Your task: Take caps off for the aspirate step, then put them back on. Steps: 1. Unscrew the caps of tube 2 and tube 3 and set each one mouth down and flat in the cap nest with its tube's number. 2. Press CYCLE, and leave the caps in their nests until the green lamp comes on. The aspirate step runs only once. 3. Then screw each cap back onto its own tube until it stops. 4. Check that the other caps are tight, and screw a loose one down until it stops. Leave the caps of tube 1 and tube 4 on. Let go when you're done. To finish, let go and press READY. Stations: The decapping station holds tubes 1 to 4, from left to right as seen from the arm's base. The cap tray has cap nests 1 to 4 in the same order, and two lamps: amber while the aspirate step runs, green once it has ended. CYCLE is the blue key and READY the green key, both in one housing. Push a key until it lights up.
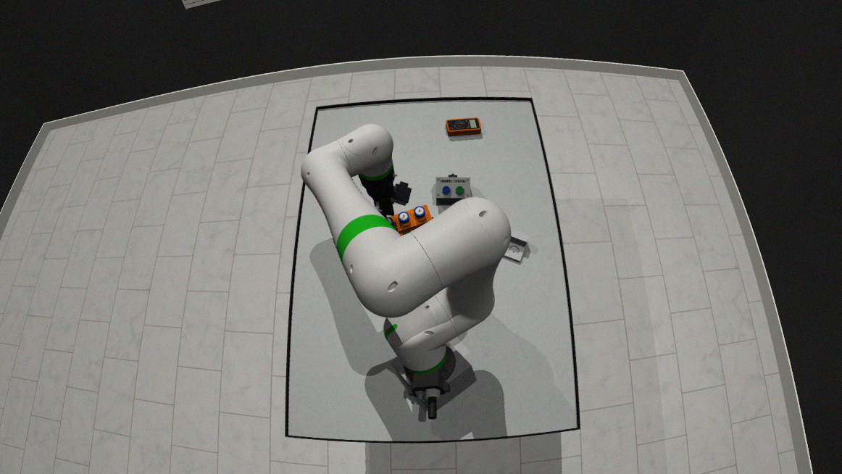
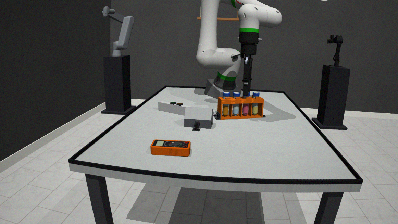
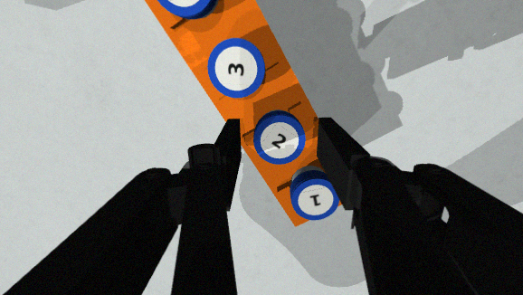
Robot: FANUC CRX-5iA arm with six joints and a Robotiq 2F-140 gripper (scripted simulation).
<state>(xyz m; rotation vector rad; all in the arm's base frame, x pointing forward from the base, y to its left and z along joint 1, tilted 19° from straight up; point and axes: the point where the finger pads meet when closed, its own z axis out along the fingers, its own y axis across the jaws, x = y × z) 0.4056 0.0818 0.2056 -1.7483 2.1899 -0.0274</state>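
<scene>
My gripper is now 30 mm above the cap 2. From my hand the other things lie so: cap 3: 20 mm ahead, 50 mm to the right, 30 mm below; then cap 1: 20 mm behind, 50 mm to the left, 30 mm below; then cap 4: 30 mm ahead, 100 mm to the right, 30 mm below.
</scene>
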